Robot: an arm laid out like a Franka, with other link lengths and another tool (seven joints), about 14 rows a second.
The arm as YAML. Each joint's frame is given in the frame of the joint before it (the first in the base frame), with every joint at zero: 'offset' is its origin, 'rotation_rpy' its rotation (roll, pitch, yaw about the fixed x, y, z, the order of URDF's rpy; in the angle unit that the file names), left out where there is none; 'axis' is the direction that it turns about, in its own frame. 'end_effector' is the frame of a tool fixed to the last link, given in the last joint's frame.
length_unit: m
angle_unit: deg
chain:
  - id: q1
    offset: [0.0, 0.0, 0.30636]
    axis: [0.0, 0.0, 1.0]
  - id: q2
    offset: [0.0, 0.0, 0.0]
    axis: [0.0, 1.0, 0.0]
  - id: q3
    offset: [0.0, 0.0, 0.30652]
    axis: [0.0, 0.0, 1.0]
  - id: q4
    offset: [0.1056, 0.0, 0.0]
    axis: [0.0, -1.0, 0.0]
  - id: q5
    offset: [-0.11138, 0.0, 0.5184]
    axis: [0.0, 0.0, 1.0]
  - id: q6
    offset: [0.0, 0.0, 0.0]
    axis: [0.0, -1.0, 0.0]
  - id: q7
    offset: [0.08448, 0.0, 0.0]
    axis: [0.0, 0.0, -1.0]
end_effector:
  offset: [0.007, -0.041, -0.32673]
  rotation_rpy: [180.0, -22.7, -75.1]
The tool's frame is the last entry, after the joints.
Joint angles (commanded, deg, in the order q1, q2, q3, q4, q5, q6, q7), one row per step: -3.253, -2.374, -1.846, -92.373, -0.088, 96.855, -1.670; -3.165, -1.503, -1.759, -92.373, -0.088, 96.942, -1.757; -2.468, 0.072, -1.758, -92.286, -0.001, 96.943, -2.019; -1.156, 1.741, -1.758, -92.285, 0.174, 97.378, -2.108; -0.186, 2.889, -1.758, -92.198, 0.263, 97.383, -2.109; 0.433, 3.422, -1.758, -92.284, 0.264, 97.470, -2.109; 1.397, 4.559, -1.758, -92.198, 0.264, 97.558, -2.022
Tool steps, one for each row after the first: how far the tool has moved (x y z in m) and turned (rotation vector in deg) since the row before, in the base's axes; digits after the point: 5 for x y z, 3 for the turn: 0.00243, 0.00213, -0.01107, 0.028, 0.784, 0.261; 0.00420, 0.00937, -0.01952, 0.133, 1.480, 0.956; 0.00650, 0.01782, -0.02102, 0.194, 1.222, 1.391; 0.00264, 0.01316, -0.01413, 0.098, 1.052, 0.964; 0.00112, 0.00812, -0.00778, 0.000, 0.532, 0.619; 0.00225, 0.01266, -0.01384, -0.019, 0.963, 0.877
